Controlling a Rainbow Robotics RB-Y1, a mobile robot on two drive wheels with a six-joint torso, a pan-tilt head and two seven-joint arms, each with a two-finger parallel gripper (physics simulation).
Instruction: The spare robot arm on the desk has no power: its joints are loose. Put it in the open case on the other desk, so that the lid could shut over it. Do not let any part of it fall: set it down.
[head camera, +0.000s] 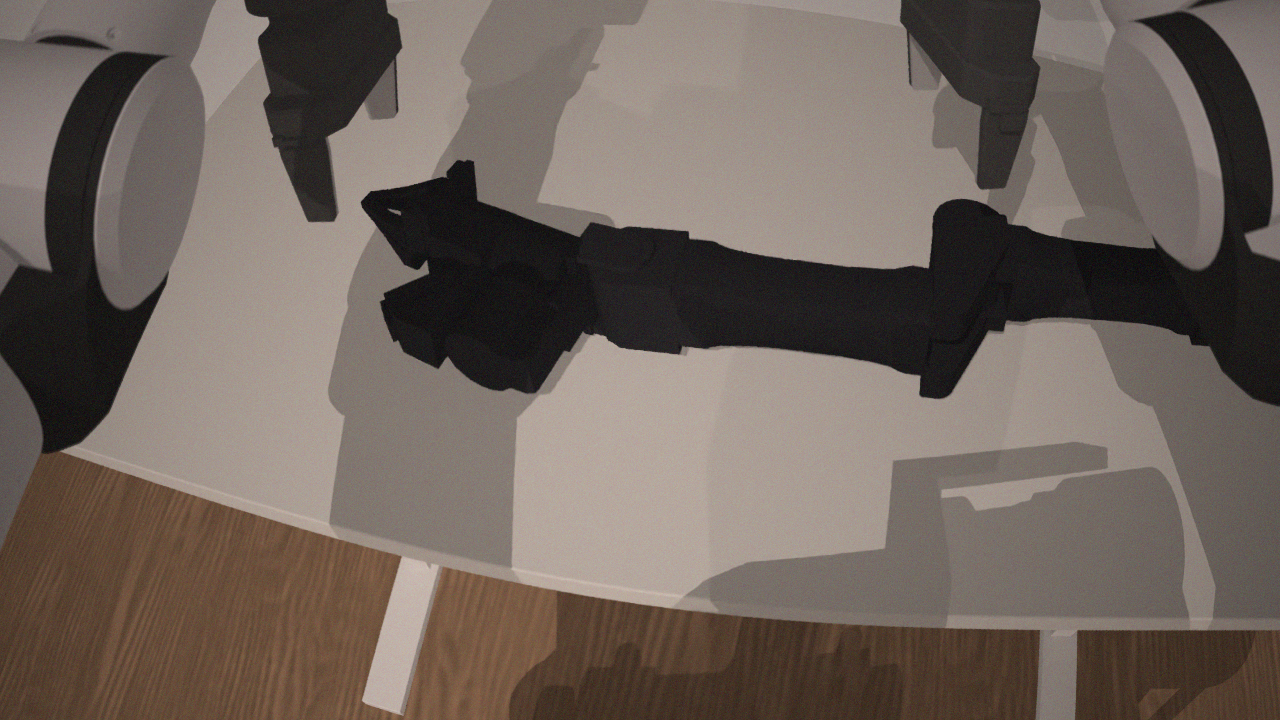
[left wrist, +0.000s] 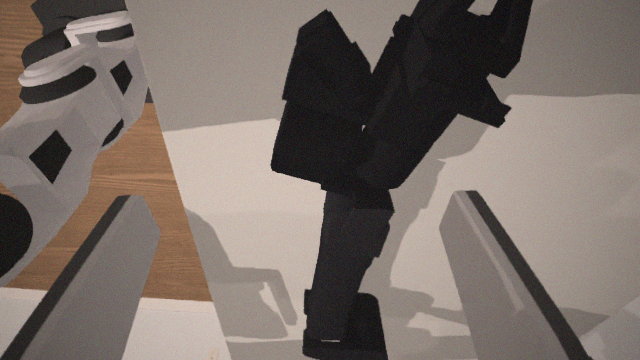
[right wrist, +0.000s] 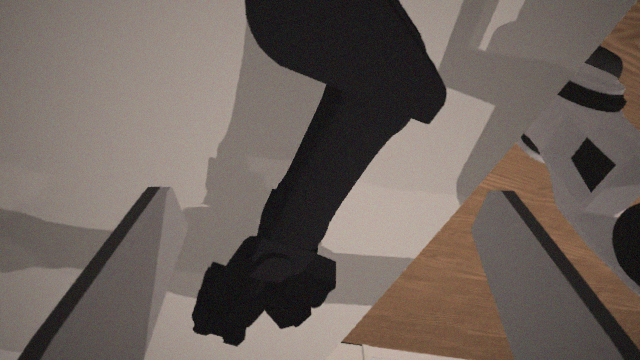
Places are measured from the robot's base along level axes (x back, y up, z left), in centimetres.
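Pixels of known places: left gripper, fingertip midpoint: (head camera: 354, 163) (left wrist: 300, 212); right gripper, fingertip midpoint: (head camera: 955, 132) (right wrist: 329, 208).
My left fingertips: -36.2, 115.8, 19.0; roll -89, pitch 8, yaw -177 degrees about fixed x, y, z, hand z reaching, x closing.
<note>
Behind a point stands the place of what it marks, as x, y, z.
The spare robot arm (head camera: 805, 304) (left wrist: 350, 235) (right wrist: 340, 135) is black and lies stretched across the white desk (head camera: 617, 474) {-26.1, 95.1, 3.6} (left wrist: 225, 175) {-23.7, 95.1, 3.9} (right wrist: 125, 100) {-54.7, 95.1, -10.2}. In the head view its bulky, forked end is at the left, a thick joint is right of centre, and its right end is hidden behind my right arm. My left gripper (head camera: 353, 165) {-36.2, 115.8, 19.0} (left wrist: 300, 212) {-36.2, 115.8, 19.0} is open, above the desk near the forked end. My right gripper (head camera: 957, 134) {-36.8, 116.2, -19.2} (right wrist: 329, 208) {-36.8, 116.2, -19.2} is open, above the desk beyond the thick joint. Both are empty. The case and the other desk do not show.
The desk's front edge runs across the lower head view, with wooden floor (head camera: 223, 591) {-52.2, 0.1, 93.7} and two white desk feet (head camera: 402, 635) (head camera: 1056, 671) below. Grey-white robot body parts with black diamonds (left wrist: 50, 155) {14.8, 78.9, -1.1} (right wrist: 592, 165) {14.7, 79.1, 1.2} show beside the desk in the wrist views.
</note>
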